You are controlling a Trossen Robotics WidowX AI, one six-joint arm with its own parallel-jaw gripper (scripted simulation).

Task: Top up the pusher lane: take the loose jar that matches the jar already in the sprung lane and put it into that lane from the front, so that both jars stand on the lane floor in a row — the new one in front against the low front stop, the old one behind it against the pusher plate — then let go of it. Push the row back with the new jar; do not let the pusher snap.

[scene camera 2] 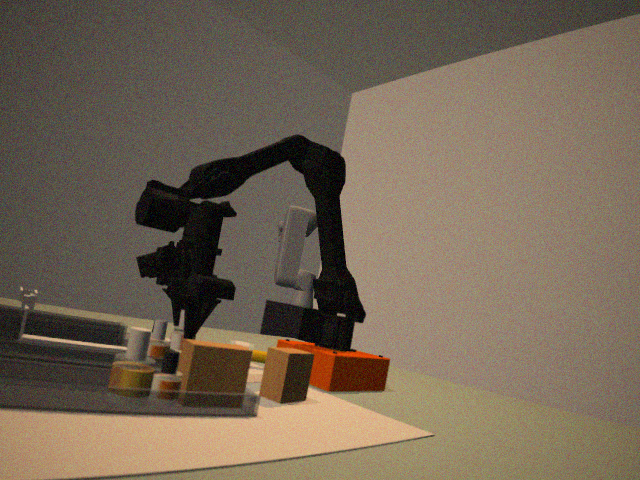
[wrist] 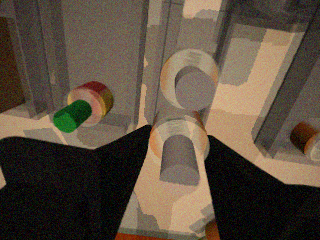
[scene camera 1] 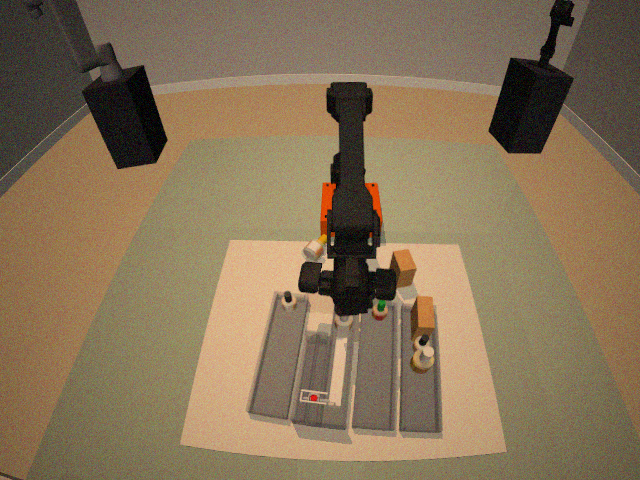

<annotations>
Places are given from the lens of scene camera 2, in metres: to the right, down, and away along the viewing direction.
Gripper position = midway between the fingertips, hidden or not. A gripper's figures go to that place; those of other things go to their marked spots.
my gripper [scene camera 2: 182, 338]: -0.21, 0.15, 0.64
brown box [scene camera 2: 206, 366]: -0.13, 0.14, 0.47
</annotations>
